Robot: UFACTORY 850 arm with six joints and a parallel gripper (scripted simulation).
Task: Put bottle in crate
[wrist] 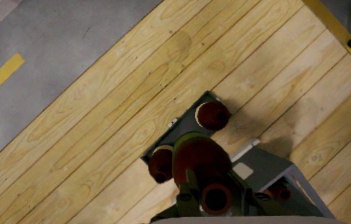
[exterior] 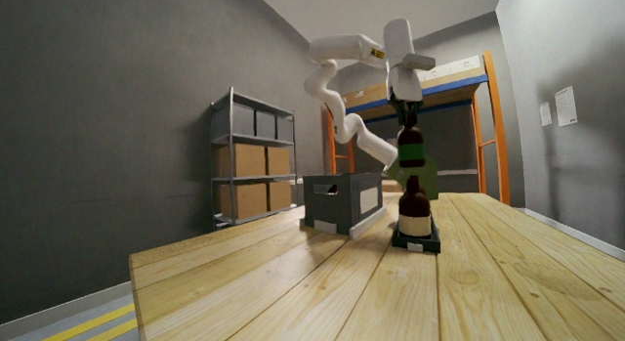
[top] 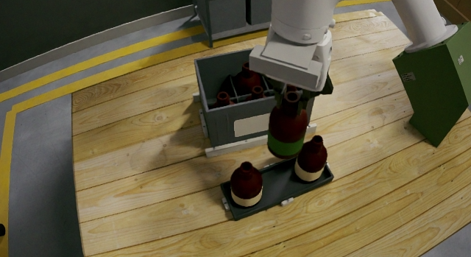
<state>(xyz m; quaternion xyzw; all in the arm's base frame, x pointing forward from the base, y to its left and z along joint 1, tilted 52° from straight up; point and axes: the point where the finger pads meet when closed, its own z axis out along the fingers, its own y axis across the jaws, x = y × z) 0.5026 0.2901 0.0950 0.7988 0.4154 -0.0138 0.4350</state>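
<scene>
Now: hand 70 mm above the bottle. Also, from my hand: crate (30 mm behind, 230 mm to the right, 250 mm below); then dark tray (320 mm below).
</scene>
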